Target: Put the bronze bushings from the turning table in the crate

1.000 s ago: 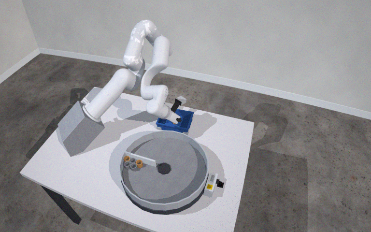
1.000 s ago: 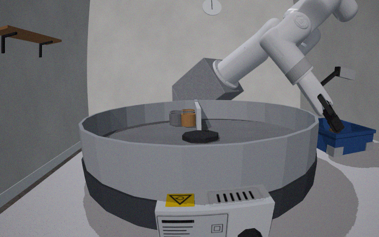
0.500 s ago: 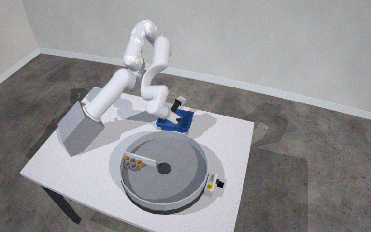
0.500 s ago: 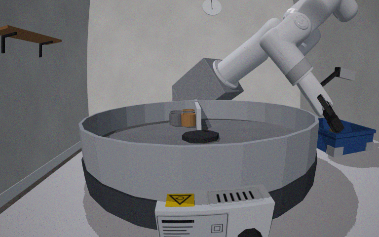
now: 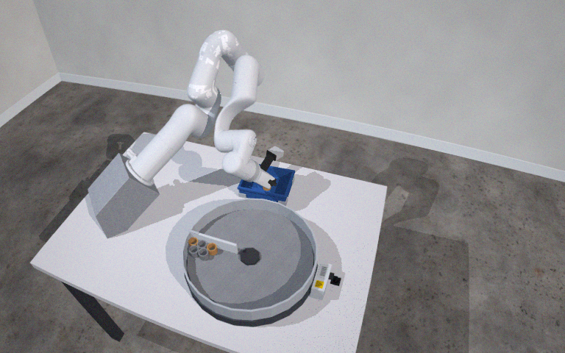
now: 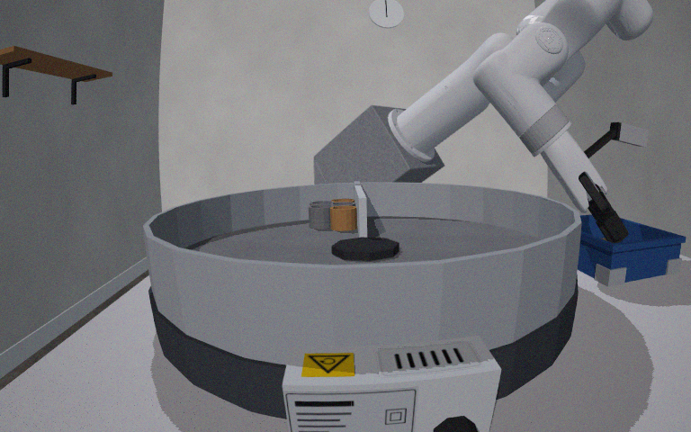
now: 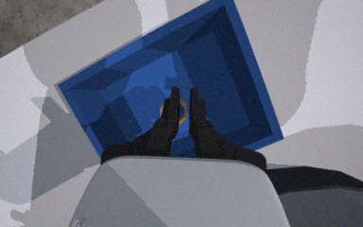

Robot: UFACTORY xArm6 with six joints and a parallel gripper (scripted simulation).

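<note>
Now: the blue crate 3 cm below my hand and 1 cm behind it. The rest, counted from my hand: turning table 32 cm to the right, 14 cm ahead.
</note>
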